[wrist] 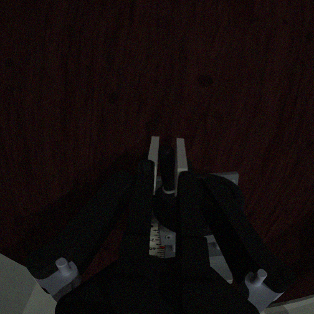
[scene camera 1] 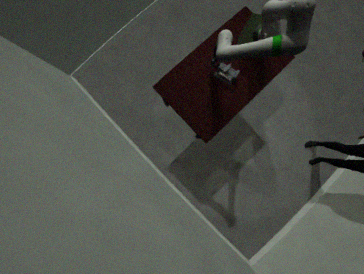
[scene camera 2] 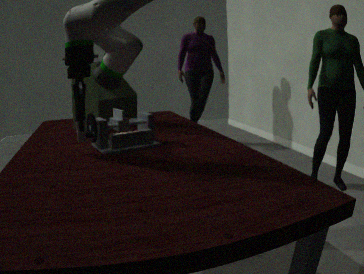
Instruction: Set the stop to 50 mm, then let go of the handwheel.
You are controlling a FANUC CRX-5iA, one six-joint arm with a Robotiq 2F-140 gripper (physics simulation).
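Frame: origin at the arm's base, x ahead, y left, z up, level; metres.
Seen in the pictures: gripper, fingertip midpoint: (scene camera 1: 212, 66) (scene camera 2: 82, 141); arm's base, origin of the base link: (scene camera 1: 261, 33) (scene camera 2: 105, 79).
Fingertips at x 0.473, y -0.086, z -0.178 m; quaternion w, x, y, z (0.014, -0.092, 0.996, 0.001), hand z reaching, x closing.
Offsets run from my fingertips to a thing's top centre. "spot": to the spot under its first point. Level surfaces: height alone.
The grey stop fixture @[spot: dx -0.041, dy +0.160, dz +0.028 m] (scene camera 1: 227, 74) (scene camera 2: 131, 140) stands on the table, with its upright stop block @[dx -0.073, dy +0.129, dz +0.082 m] (scene camera 2: 118, 114) near the middle. The black handwheel @[spot: dx -0.027, dy +0.033, dz +0.039 m] (scene camera 2: 91, 126) (wrist: 165, 207) is at its near end in the wrist view, partly covered by the fingers. Its black handle (wrist: 168, 172) stands between the two light finger pads. My gripper (scene camera 2: 80, 139) (wrist: 166, 148) points down and is shut on this handle, with the pads close on both sides. A white scale (wrist: 154, 242) and its red pointer (wrist: 162, 247) show between the fingers; the figures are too small and dark to read surely.
The dark red table @[dz -0.042 m] (scene camera 1: 187, 90) (scene camera 2: 165, 205) bears the fixture and the arm's green base (scene camera 2: 117, 100). A person in purple (scene camera 2: 199, 52) stands behind the table. A person in green (scene camera 2: 336, 57) stands at the right by the wall.
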